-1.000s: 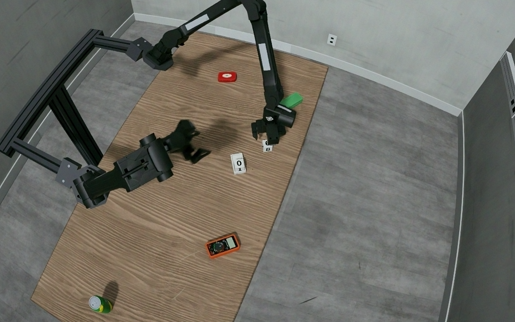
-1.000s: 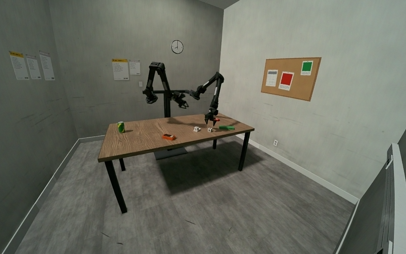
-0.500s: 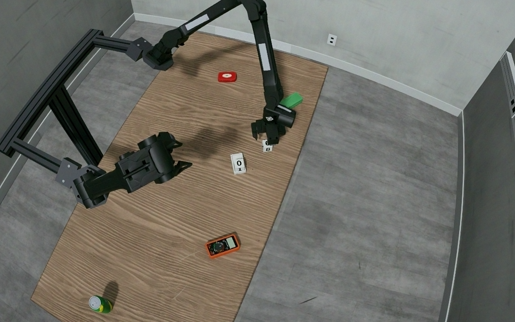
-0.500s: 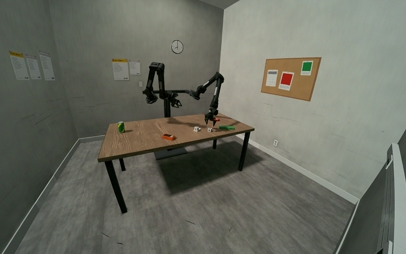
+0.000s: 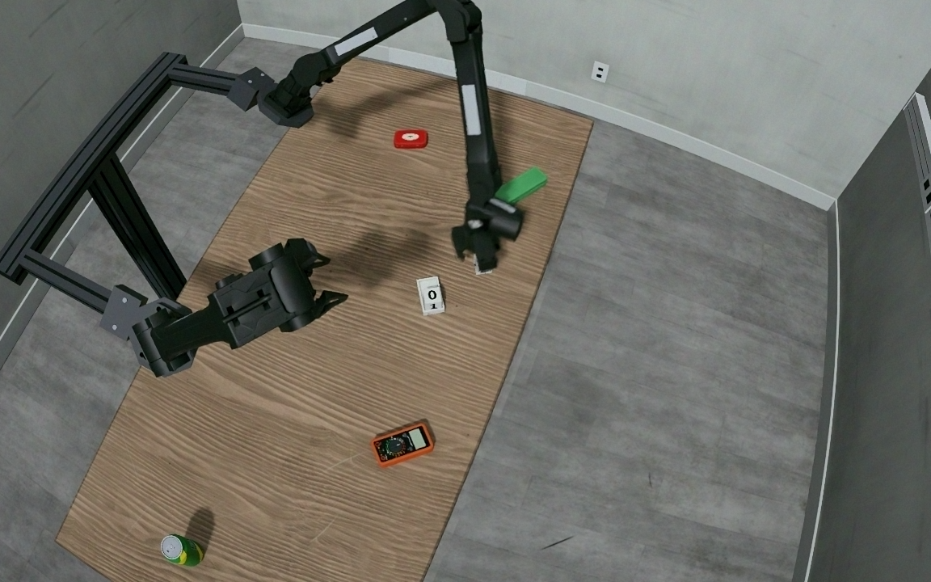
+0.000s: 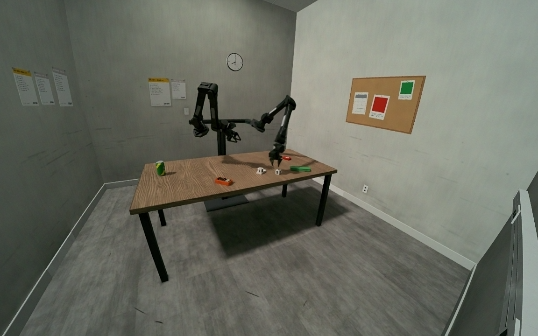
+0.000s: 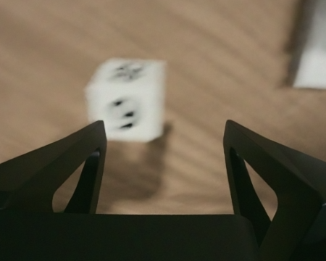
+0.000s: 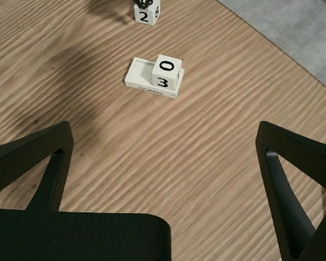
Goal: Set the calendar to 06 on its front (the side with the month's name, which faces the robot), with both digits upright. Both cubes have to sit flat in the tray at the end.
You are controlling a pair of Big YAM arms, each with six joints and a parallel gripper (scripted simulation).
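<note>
Now: the white tray 80 mm behind my left hand, 90 mm to the right of it and 70 mm below it. From my left hand the other things lie so: orange multimeter: 40 mm behind, 480 mm to the right, 70 mm below; red case: 280 mm behind, 390 mm to the left, 70 mm below.
</note>
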